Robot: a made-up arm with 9 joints. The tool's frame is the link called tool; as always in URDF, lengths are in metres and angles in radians.
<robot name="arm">
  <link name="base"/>
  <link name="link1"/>
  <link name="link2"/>
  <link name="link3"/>
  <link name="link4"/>
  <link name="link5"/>
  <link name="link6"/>
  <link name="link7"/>
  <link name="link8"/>
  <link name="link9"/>
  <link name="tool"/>
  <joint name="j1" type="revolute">
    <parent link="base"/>
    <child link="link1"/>
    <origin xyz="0 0 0.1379"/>
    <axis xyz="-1 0 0"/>
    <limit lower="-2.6" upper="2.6"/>
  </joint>
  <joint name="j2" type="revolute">
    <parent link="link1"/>
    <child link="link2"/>
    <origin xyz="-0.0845 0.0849 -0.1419"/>
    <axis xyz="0 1 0"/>
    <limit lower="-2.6" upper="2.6"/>
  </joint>
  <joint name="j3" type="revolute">
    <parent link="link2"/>
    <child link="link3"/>
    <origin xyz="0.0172 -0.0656 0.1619"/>
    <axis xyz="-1 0 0"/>
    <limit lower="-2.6" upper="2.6"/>
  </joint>
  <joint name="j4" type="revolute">
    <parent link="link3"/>
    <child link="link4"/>
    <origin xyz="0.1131 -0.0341 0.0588"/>
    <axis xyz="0 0 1"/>
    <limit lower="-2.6" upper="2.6"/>
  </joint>
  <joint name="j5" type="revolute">
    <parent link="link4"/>
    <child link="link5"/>
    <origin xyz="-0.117 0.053 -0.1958"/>
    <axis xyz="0 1 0"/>
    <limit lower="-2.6" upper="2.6"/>
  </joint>
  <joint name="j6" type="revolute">
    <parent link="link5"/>
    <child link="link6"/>
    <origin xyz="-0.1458 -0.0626 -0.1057"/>
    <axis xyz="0 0 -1"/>
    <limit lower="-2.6" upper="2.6"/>
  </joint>
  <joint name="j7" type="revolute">
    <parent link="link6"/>
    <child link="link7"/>
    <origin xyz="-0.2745 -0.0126 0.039"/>
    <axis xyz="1 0 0"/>
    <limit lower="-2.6" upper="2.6"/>
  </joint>
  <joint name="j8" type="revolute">
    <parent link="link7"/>
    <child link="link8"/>
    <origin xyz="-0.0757 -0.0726 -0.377"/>
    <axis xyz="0 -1 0"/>
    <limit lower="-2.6" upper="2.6"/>
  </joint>
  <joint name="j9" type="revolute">
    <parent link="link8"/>
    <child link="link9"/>
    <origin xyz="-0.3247 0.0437 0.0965"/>
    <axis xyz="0 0 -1"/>
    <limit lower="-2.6" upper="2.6"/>
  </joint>
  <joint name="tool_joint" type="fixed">
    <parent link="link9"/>
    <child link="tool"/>
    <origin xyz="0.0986 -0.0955 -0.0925"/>
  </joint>
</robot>
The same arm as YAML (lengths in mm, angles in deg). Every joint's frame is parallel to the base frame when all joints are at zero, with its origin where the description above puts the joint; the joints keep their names.
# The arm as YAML. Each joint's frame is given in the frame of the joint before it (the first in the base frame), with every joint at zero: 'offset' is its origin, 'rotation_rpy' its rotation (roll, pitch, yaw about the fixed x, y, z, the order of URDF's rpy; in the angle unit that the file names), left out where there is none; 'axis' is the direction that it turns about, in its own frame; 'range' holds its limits. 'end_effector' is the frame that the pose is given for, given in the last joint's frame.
length_unit: mm
angle_unit: deg
chain:
  - id: j1
    offset: [0.0, 0.0, 137.9]
    axis: "-x"
    range: [-148.97, 148.97]
  - id: j2
    offset: [-84.5, 84.9, -141.9]
    axis: "+y"
    range: [-148.97, 148.97]
  - id: j3
    offset: [17.2, -65.6, 161.9]
    axis: "-x"
    range: [-148.97, 148.97]
  - id: j4
    offset: [113.1, -34.1, 58.8]
    axis: "+z"
    range: [-148.97, 148.97]
  - id: j5
    offset: [-117.0, 53.0, -195.8]
    axis: "+y"
    range: [-148.97, 148.97]
  - id: j6
    offset: [-145.8, -62.6, -105.7]
    axis: "-z"
    range: [-148.97, 148.97]
  - id: j7
    offset: [-274.5, -12.6, 39.0]
    axis: "+x"
    range: [-148.97, 148.97]
  - id: j8
    offset: [-75.7, -72.6, -377.0]
    axis: "-y"
    range: [-148.97, 148.97]
  - id: j9
    offset: [-324.7, 43.7, 96.5]
    axis: "-z"
    range: [-148.97, 148.97]
end_effector:
  offset: [98.6, -95.5, -92.5]

